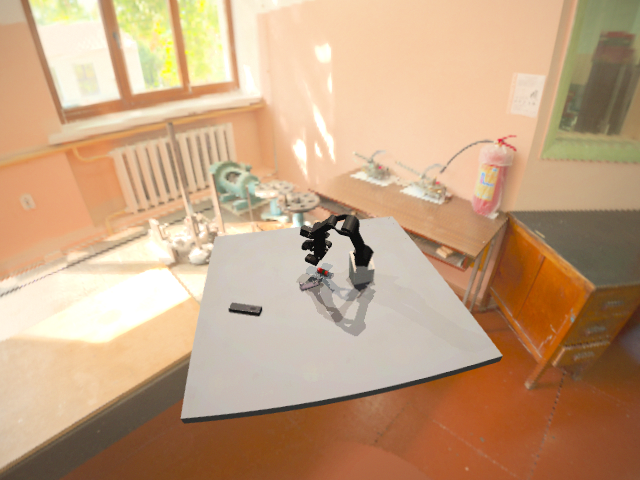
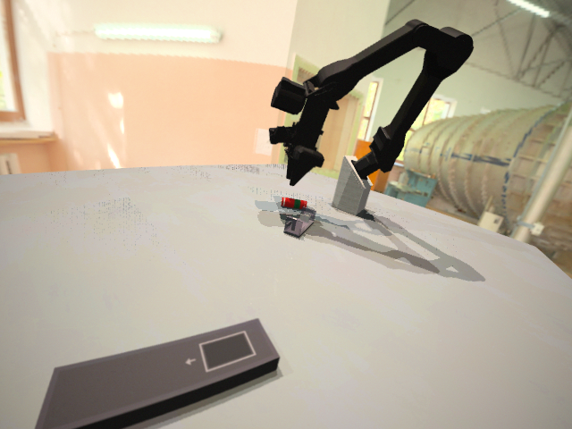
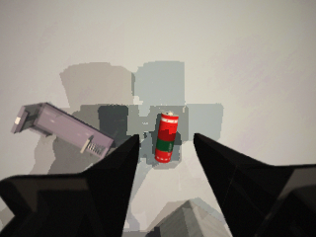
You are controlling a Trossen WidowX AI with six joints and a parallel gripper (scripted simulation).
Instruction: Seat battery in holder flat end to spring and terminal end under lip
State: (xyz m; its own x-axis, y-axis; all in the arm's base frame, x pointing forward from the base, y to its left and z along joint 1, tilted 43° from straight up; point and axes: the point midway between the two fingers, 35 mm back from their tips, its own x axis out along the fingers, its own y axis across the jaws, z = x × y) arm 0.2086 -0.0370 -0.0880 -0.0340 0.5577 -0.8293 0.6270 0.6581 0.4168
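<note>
Now: gripper tip 60 mm above the battery, 30 mm past it and 10 mm to the right of it. Round my gripper tip: flat dark slab 400 mm ahead, 220 mm to the left, 60 mm below.
</note>
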